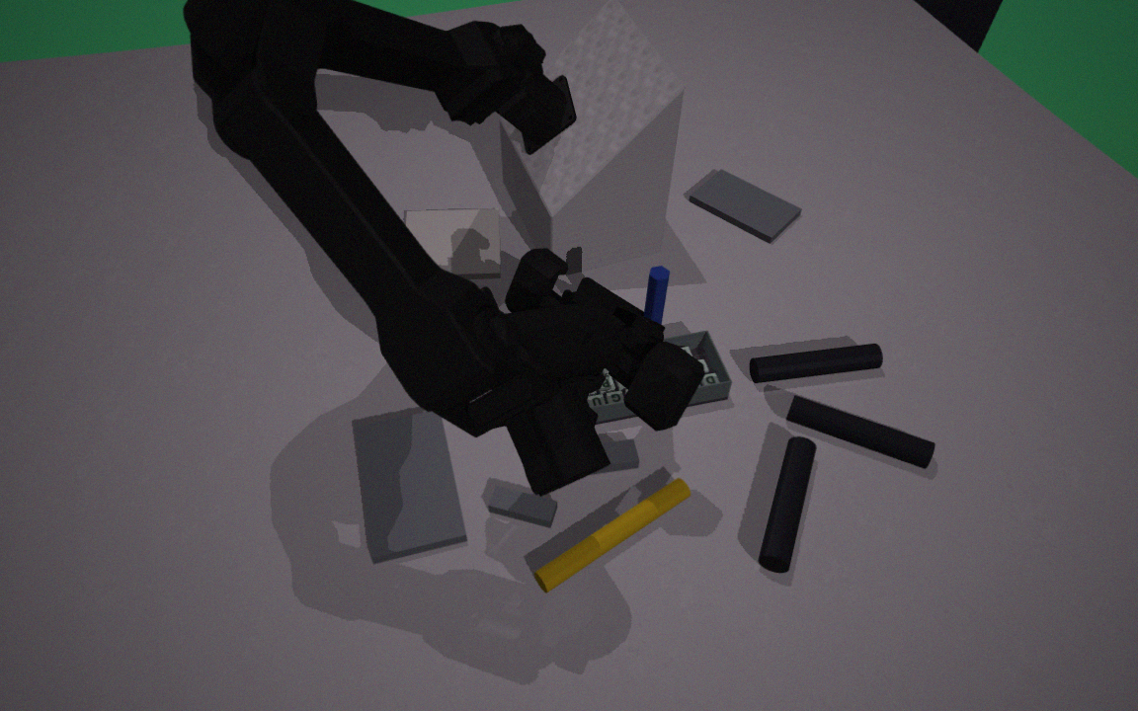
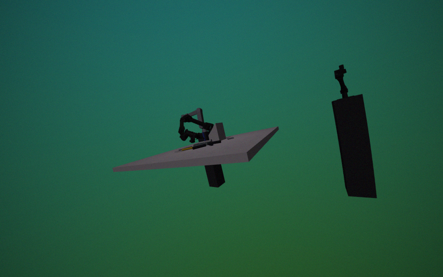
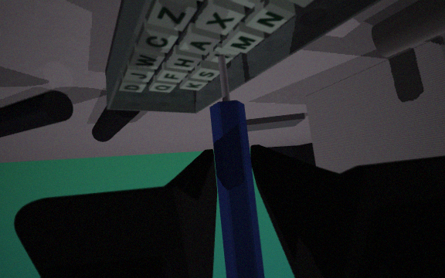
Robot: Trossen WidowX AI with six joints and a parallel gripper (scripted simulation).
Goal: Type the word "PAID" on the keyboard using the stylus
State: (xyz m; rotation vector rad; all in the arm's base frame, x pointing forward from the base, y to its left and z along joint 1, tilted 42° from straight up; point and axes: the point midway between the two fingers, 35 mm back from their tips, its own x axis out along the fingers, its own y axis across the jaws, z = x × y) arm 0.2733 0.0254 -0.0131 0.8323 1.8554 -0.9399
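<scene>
Right now my gripper tip is 100 mm to the left of the pale cylinder, 70 mm past it and 60 mm above it. From my gripper tip the other things lie so: stylus: 10 mm below; then yellow cylinder: 170 mm ahead, 70 mm to the right, 60 mm below; then grey slab: 210 mm behind, 170 mm to the left, 60 mm below.
</scene>
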